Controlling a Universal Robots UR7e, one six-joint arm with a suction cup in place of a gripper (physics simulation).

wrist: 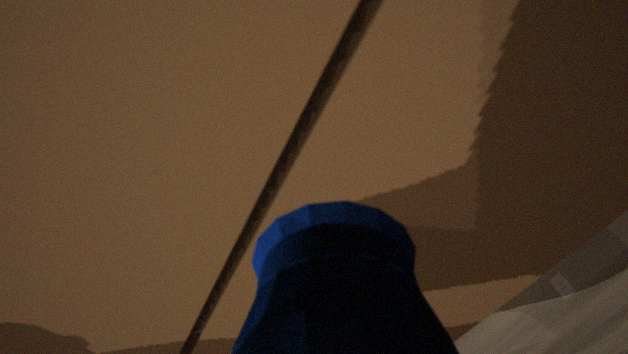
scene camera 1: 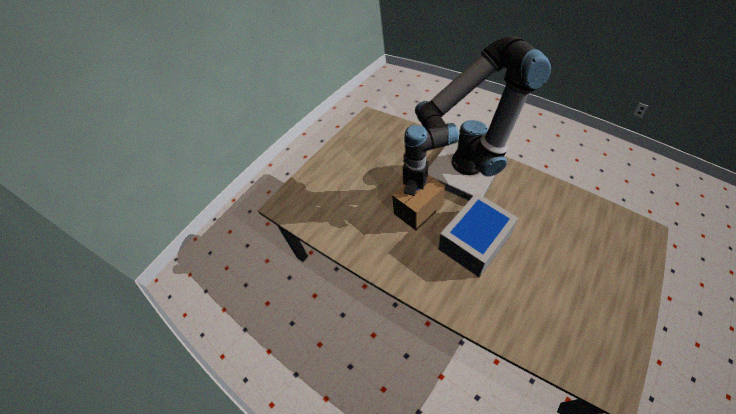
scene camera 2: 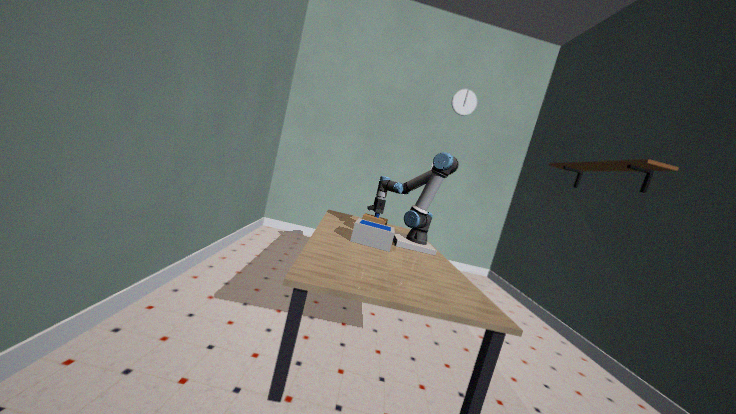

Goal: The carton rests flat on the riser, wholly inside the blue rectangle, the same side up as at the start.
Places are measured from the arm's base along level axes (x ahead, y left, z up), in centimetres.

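Pixels of known places: end effector, tool point: [wrist: 340, 239] [scene camera 2: 376, 217]; arm's base, origin of the base link: [scene camera 1: 467, 163] [scene camera 2: 416, 240].
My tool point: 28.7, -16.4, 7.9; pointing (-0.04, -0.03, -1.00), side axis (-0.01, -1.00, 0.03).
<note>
For each thing: its top centre in the pictures, then the offset to it from my tool point, as dx, dy, dz. Level surfaces: height alone.
- brown carton, middle of its top: [wrist: 254, 222] [scene camera 1: 419, 190] [scene camera 2: 375, 217] +1.1, +1.9, +0.8
- light grey riser, middle of its top: [scene camera 1: 480, 225] [scene camera 2: 375, 225] +9.0, +29.3, -0.2
- blue rectangle, middle of its top: [scene camera 1: 480, 225] [scene camera 2: 375, 225] +9.0, +29.3, -0.2
- wooden table, its level: dz -12.2
A brown carton [scene camera 1: 431, 207] [scene camera 2: 368, 218] [wrist: 150, 125] sits flat on the table, its top crossed by a dark seam. A light grey riser [scene camera 1: 461, 252] [scene camera 2: 371, 237] stands beside it, with a blue rectangle [scene camera 1: 480, 226] [scene camera 2: 375, 225] on top. The carton is outside the rectangle. My gripper, a blue suction cup [scene camera 1: 415, 191] [scene camera 2: 377, 214] [wrist: 334, 220], points down at the carton's top beside the seam, very close to it. Whether it touches cannot be told. The cup holds nothing, so it counts as open. The wrist hides part of the carton's top in scene camera 1.
The wooden table [scene camera 1: 566, 257] [scene camera 2: 391, 278] bears the carton and riser. The arm's base stands on a pale plate [scene camera 1: 481, 183] [scene camera 2: 419, 247] behind them. A wall shelf [scene camera 2: 612, 165] is off to the right in scene camera 2.
</note>
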